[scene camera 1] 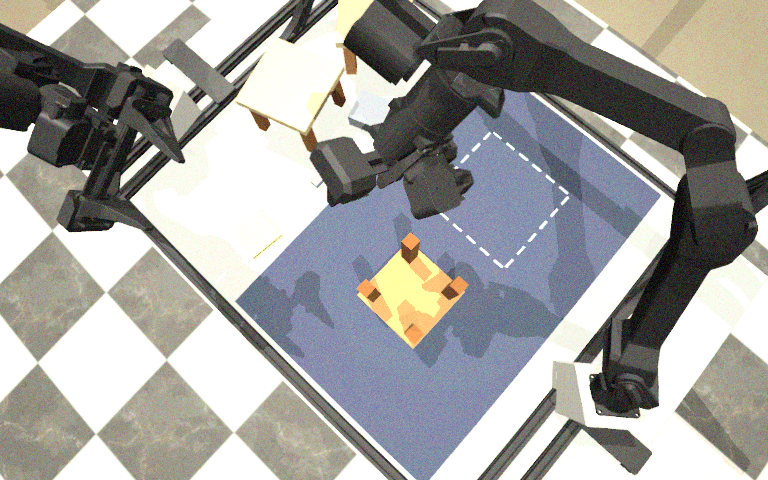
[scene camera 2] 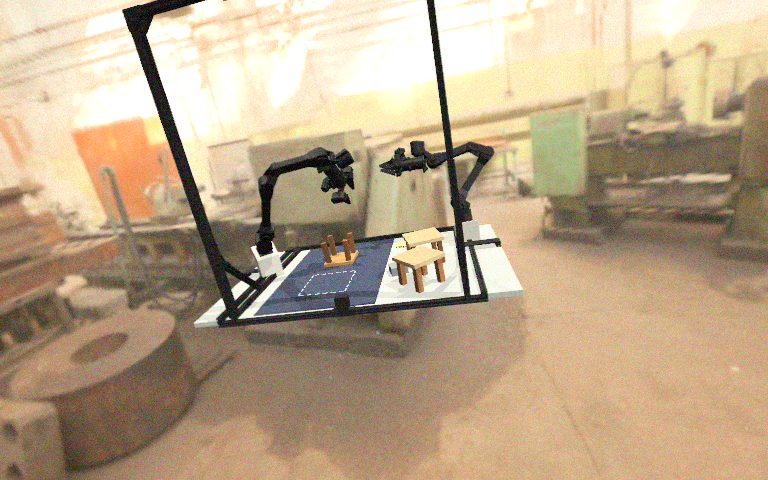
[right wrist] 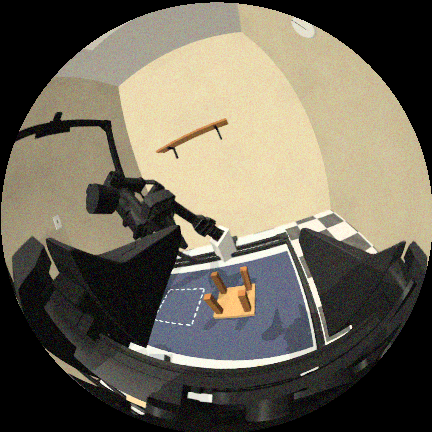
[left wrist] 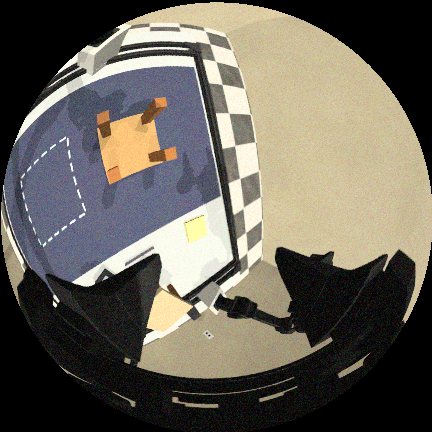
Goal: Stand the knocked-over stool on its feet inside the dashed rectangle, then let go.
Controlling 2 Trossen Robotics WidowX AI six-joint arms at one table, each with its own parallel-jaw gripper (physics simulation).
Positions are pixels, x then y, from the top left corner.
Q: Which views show the stool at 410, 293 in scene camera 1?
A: Scene camera 1, scene camera 2, the right wrist view and the left wrist view: all of them.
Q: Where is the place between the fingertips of the right gripper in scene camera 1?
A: At 165, 196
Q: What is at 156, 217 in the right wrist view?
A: The left gripper.
